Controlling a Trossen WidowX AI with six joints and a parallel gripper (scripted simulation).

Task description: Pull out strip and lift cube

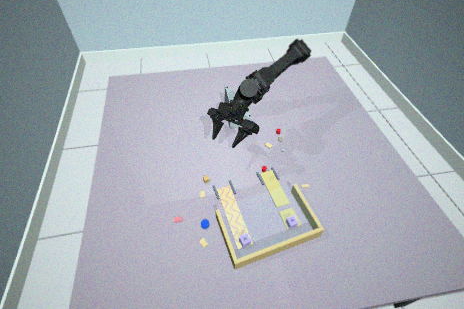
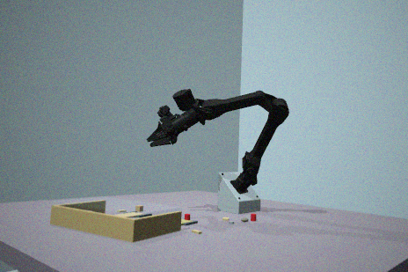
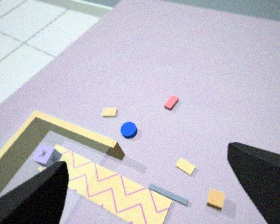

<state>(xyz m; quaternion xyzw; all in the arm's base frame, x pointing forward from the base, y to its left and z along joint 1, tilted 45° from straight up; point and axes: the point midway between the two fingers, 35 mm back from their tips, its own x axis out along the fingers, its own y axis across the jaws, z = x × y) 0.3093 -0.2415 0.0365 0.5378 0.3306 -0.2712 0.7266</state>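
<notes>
Now: the zigzag strip 250 mm below my gripper tip, 140 mm ahead of it and 10 mm to the left of it. The rest, counted from my gripper tip: pink block 240 mm below, 190 mm to the right, 110 mm ahead; blue disc 240 mm below, 150 mm ahead, 100 mm to the right.
</notes>
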